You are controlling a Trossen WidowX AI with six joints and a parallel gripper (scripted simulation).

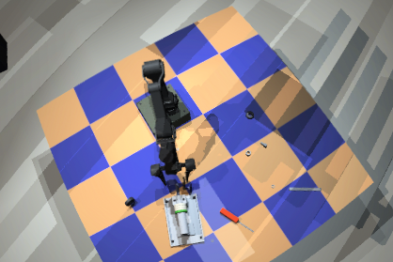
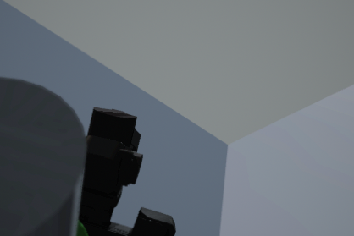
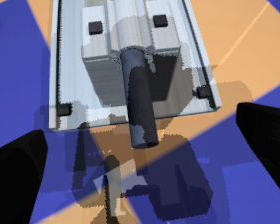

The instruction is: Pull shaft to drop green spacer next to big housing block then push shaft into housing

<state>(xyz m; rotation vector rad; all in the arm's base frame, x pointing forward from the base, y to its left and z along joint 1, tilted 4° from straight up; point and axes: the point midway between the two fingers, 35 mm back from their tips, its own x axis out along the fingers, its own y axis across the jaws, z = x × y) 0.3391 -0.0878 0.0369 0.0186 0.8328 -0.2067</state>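
Now: gripper tip 70 mm short of the blue-grey shaft, 10 mm to the left of it and 20 mm above it. The rest, counted from my gripper tip: pale disc 90 mm ahead, 20 mm to the right, 20 mm below; green spacer 120 mm ahead, 20 mm to the right, 20 mm below; black piece 10 mm behind, 230 mm to the right, 70 mm below.
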